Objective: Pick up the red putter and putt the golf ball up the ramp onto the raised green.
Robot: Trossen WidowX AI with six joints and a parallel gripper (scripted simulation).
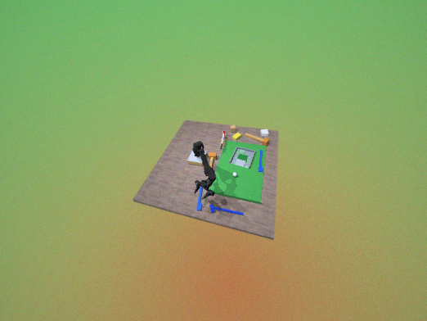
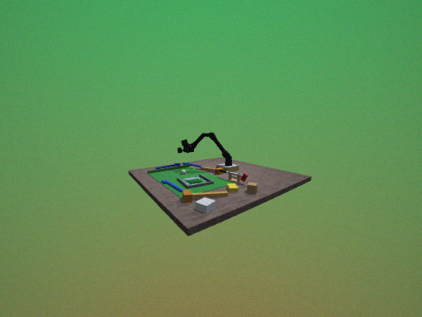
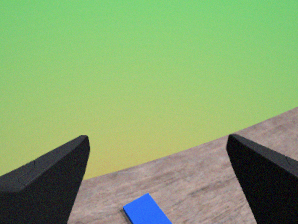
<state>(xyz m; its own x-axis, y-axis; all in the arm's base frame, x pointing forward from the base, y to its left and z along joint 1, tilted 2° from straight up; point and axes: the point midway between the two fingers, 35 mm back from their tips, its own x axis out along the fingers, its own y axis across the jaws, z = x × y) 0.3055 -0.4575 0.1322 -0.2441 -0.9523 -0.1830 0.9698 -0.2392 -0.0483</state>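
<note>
Now: the white golf ball 410 mm to the left of my gripper tip, 170 mm ahead of it and 150 mm below it. Also, from my gripper tip: green mat (540 mm to the left, 180 mm ahead, 170 mm below); then red putter (800 mm to the left, 130 mm behind, 110 mm below).
</note>
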